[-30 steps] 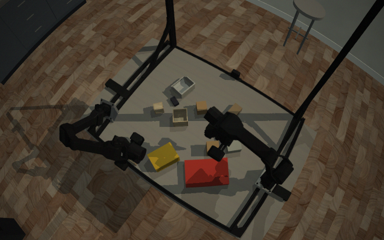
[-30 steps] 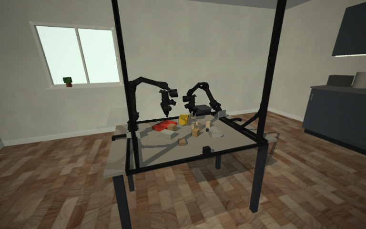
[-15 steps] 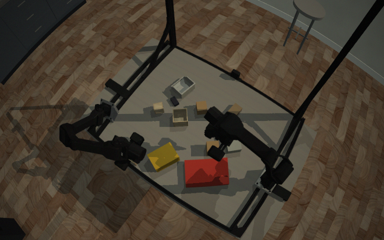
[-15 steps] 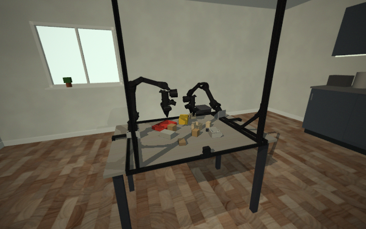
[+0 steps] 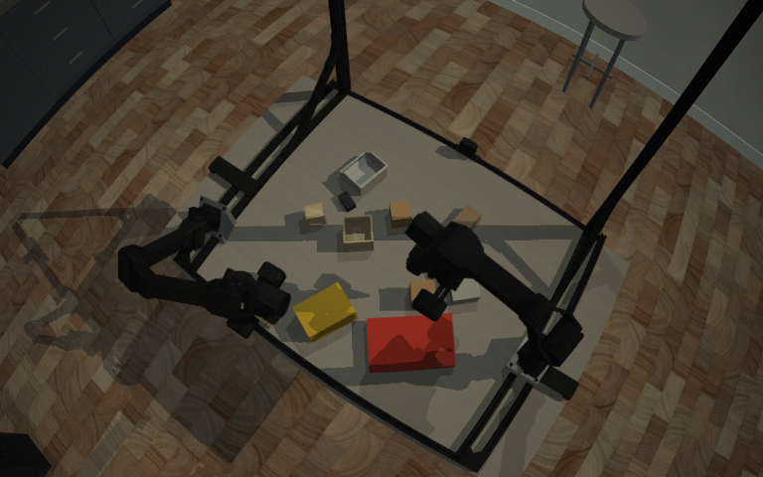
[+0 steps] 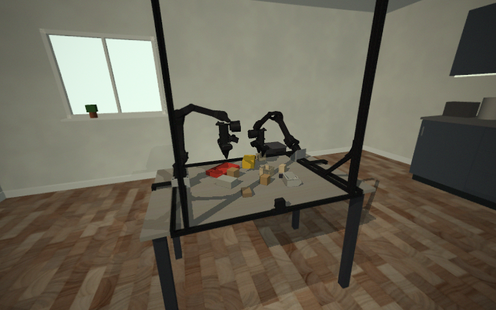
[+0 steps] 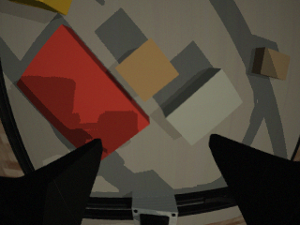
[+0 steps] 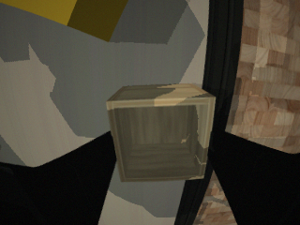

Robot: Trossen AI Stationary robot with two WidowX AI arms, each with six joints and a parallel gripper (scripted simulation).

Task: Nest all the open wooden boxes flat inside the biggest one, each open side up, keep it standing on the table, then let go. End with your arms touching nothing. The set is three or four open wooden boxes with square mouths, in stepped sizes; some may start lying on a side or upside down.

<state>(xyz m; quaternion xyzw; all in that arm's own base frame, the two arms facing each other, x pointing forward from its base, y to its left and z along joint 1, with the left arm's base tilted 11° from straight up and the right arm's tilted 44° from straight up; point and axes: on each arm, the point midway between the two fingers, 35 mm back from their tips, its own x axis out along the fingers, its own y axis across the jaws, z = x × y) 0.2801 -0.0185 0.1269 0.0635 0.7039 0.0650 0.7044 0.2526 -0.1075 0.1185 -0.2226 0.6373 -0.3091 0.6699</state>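
Observation:
My right hand is 14 cm to the right of the yellow block, 6 cm past it and 4 cm above it. The rest, counted from my right hand: dark block (36 cm behind, 6 cm below, 5 cm to the left); then white tray (46 cm behind, 6 cm to the left, 4 cm below); then red block (36 cm to the left, 8 cm behind, 6 cm below).

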